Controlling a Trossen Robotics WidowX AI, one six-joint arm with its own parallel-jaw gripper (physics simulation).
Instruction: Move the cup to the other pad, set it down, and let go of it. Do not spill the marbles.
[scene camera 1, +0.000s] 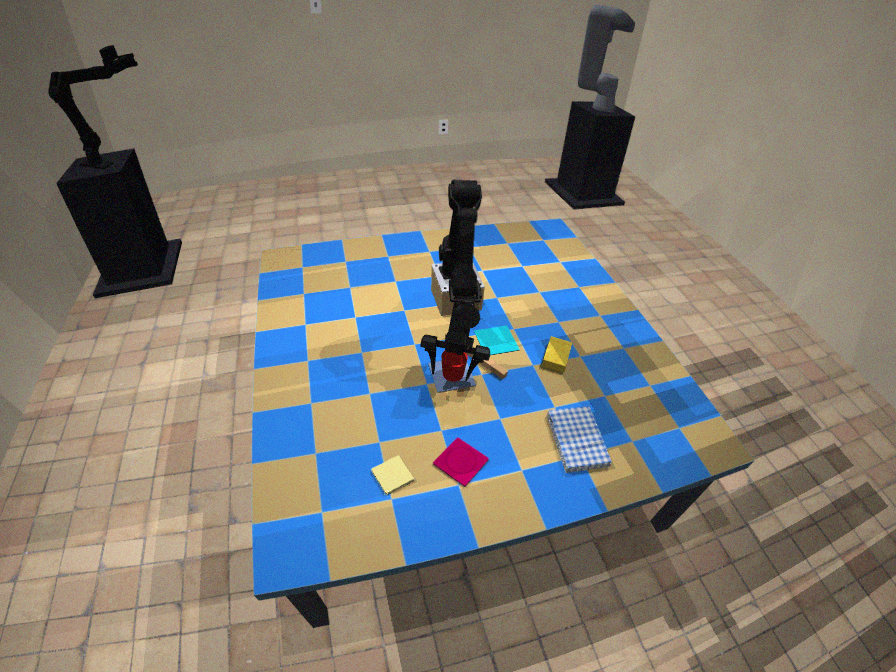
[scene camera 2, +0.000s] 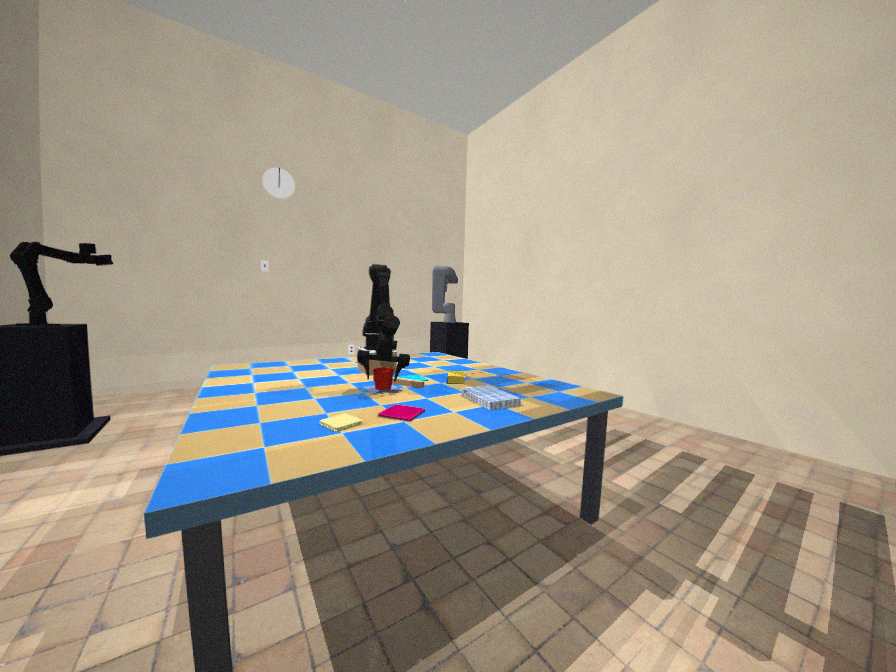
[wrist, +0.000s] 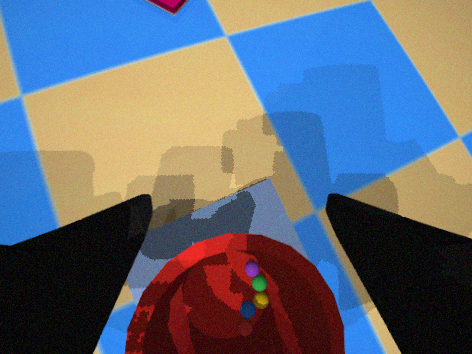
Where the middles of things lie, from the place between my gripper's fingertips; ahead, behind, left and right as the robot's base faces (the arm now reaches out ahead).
Scene:
My hand is 4 cm past the red cup (wrist: 197, 295), 3 cm to the right of it and 1 cm above it. Round my hand: pad (wrist: 258, 209) (5 cm behind, 2 cm to the left, 5 cm below).

